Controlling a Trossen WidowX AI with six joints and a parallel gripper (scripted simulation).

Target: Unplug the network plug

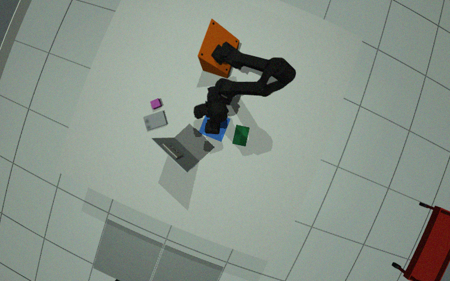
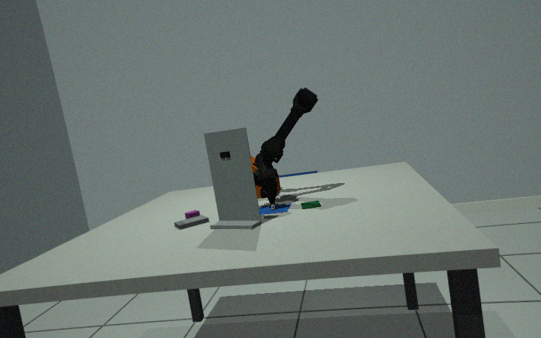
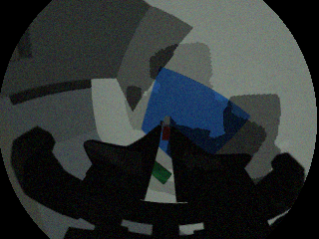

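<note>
The network plug is right at my gripper tip. From my gripper tip the other things lie so: blue marked square (2 cm below, 1 cm behind); green flat patch (13 cm to the left, 3 cm behind, 2 cm below); grey upright panel (17 cm ahead, 12 cm above, 7 cm to the right).
</note>
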